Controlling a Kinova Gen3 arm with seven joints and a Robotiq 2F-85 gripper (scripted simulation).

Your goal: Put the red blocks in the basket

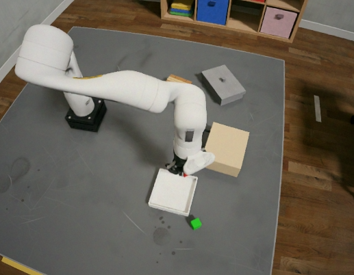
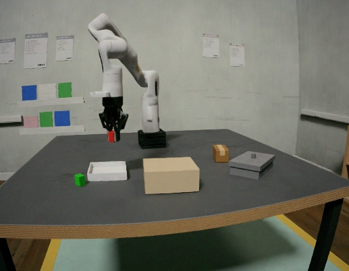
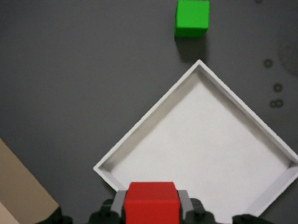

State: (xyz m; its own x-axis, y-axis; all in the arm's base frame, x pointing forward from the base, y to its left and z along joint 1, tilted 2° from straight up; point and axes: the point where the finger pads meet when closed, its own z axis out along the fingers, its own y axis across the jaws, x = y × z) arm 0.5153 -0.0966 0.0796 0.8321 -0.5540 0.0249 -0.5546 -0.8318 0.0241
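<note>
Now: hand 20 mm past the white basket, 40 mm to the left of it and 140 mm above it. Round my hand: cardboard box (230 mm behind, 430 mm to the left, 120 mm below); then green block (100 mm ahead, 110 mm to the right, 140 mm below); then light wooden cabinet (70 mm ahead, 200 mm to the left, 120 mm below).
</note>
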